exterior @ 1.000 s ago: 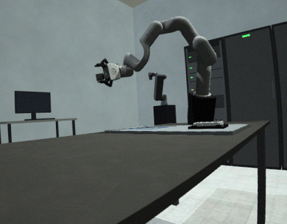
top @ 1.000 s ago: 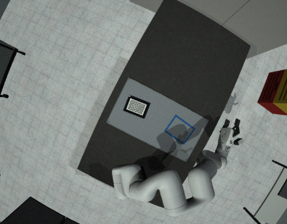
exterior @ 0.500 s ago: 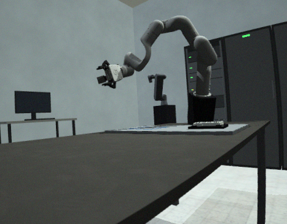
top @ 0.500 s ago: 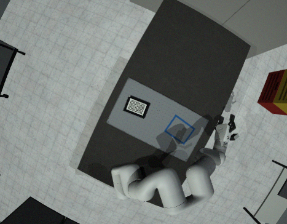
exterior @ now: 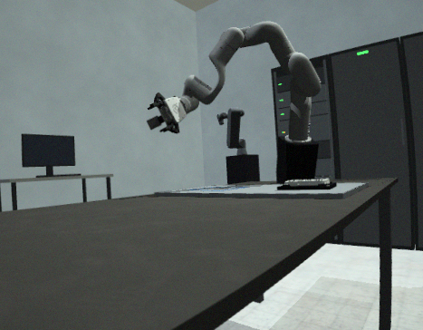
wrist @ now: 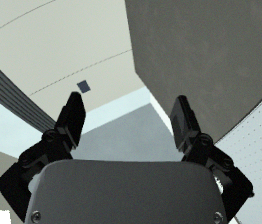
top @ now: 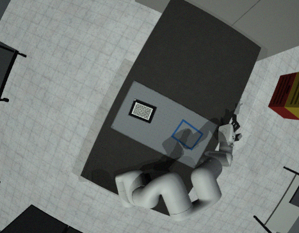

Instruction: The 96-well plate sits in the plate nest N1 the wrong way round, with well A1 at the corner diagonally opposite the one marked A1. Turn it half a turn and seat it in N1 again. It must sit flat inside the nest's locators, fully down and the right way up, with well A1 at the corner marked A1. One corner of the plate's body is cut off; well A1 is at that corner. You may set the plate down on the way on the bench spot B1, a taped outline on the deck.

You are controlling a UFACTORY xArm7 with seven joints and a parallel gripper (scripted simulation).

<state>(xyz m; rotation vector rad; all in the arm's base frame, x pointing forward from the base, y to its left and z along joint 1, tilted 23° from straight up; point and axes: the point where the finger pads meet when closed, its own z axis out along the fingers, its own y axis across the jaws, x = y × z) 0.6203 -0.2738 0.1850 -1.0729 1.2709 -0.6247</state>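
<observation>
Right now the white 96-well plate is 44 cm to the left of my hand, 25 cm below it and 24 cm behind it. The rest, counted from my hand: black plate nest N1: 44 cm to the left, 27 cm below, 24 cm behind.
</observation>
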